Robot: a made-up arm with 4 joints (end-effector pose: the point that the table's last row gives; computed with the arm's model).
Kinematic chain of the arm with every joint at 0, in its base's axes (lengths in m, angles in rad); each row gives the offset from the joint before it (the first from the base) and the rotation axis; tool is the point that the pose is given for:
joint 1: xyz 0 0 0.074 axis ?
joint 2: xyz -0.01 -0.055 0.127 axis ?
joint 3: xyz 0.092 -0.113 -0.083 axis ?
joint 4: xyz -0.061 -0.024 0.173 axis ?
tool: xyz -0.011 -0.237 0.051
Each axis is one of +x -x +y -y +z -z.
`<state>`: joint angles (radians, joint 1 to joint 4).
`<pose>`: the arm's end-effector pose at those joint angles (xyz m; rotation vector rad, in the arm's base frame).
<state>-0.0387 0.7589 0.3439 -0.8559</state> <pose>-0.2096 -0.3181 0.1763 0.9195 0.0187 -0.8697</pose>
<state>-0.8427 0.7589 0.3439 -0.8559</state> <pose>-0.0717 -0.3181 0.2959 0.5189 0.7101 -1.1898</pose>
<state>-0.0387 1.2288 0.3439 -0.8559</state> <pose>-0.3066 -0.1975 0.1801 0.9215 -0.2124 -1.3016</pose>
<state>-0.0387 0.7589 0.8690 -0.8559</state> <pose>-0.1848 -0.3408 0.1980 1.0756 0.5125 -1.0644</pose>
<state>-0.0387 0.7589 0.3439 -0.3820</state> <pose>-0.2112 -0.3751 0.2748 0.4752 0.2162 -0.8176</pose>
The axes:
joint 1: -y
joint 2: -z
joint 3: +y
joint 4: -x

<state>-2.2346 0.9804 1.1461 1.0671</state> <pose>0.1818 -0.5286 -0.1425 0.4337 -2.6601 -0.2738</pose>
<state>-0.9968 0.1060 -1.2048 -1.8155</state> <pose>0.0175 -0.1972 -0.0416 1.7132 -0.1880 0.1522</pose>
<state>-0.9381 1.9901 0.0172 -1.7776</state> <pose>-0.1046 -0.0159 0.1758 0.3263 -0.9890 -1.5522</pose>
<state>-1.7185 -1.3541 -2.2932 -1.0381</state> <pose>-0.0528 0.0204 -0.2367 2.2199 -0.8293 -0.3075</pose>
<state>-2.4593 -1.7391 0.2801 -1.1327</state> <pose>-0.1789 0.0096 -0.1289 -1.7402 -1.9643 0.1108</pose>
